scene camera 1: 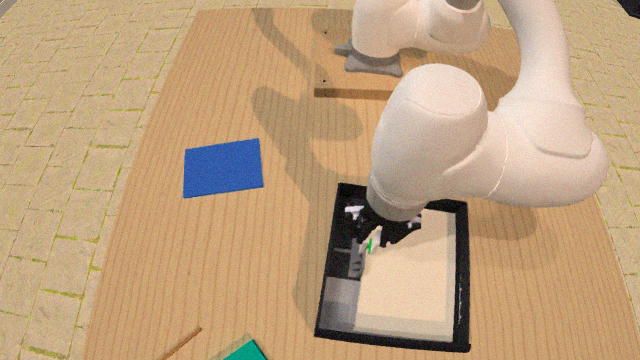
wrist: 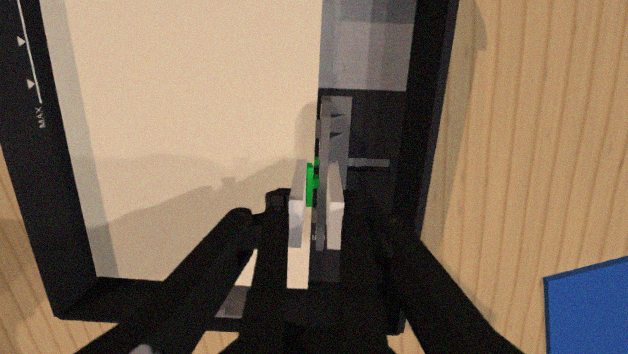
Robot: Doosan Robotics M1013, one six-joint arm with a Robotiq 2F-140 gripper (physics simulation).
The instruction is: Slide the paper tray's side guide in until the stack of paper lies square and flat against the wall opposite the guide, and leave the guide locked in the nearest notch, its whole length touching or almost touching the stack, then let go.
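Pixels of known places: gripper, fingertip midpoint: [scene camera 1: 366,247] [wrist: 316,178]; arm's base, origin of the base link: [scene camera 1: 373,58].
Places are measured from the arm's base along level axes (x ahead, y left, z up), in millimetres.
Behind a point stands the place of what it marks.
Note:
The black paper tray [scene camera 1: 462,280] @(x 686, y 224, z 27 mm) [wrist: 25,165] @(x 646, y 225, z 41 mm) holds a cream paper stack [scene camera 1: 407,285] @(x 703, y 105, z 6 mm) [wrist: 190,100] @(x 690, y 106, z 6 mm). The stack lies square along the wall opposite the guide; a shaded strip runs beside that wall, and any thin gap there is unclear. The grey side guide [scene camera 1: 355,260] @(x 655, y -11, z -13 mm) [wrist: 324,135] @(x 671, y 0, z 44 mm) stands upright along the stack's other edge, almost touching or touching at its visible end. Its other part is hidden by the fingers. My gripper [scene camera 1: 370,240] @(x 635, y 5, z 31 mm) [wrist: 316,178] @(x 635, y 5, z 31 mm) is shut on the guide and its green latch [scene camera 1: 370,246] @(x 637, y 11, z 48 mm) [wrist: 311,185] @(x 636, y 9, z 47 mm). Whether a notch is engaged does not show.
A blue sheet [scene camera 1: 223,168] @(x 463, y -369, z -27 mm) [wrist: 590,310] @(x 456, y -317, z -27 mm) lies on the wooden table [scene camera 1: 240,260] @(x 689, y -269, z -35 mm) beside the tray. A green object [scene camera 1: 248,352] @(x 884, y -207, z -17 mm) and a thin brown stick [scene camera 1: 181,342] @(x 896, y -359, z -27 mm) lie near the bottom edge of the scene view. The white arm [scene camera 1: 430,145] @(x 662, y -3, z 448 mm) reaches over the tray's back part.

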